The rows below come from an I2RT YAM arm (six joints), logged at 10 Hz.
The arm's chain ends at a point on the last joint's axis. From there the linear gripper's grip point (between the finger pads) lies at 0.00 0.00 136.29 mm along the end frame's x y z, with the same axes.
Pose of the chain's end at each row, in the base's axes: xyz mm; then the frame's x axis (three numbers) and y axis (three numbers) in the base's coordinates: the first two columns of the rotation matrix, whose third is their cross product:
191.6, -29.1, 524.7, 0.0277, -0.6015, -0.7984, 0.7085, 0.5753, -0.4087
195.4, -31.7, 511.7, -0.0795, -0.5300, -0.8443, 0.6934, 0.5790, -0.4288
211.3, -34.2, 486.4, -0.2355, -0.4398, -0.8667, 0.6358, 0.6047, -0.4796
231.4, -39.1, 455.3, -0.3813, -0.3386, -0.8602, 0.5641, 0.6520, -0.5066
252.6, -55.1, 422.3, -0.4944, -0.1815, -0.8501, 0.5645, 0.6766, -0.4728
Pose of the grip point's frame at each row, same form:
287.7, -104.7, 585.0, 0.0277, -0.6015, -0.7984, 0.7085, 0.5753, -0.4087
293.0, -116.1, 555.5, -0.0795, -0.5300, -0.8443, 0.6934, 0.5790, -0.4288
311.5, -124.7, 505.1, -0.2355, -0.4398, -0.8667, 0.6358, 0.6047, -0.4796
331.2, -131.6, 447.4, -0.3813, -0.3386, -0.8602, 0.5641, 0.6520, -0.5066
342.7, -152.4, 390.7, -0.4944, -0.1815, -0.8501, 0.5645, 0.6766, -0.4728

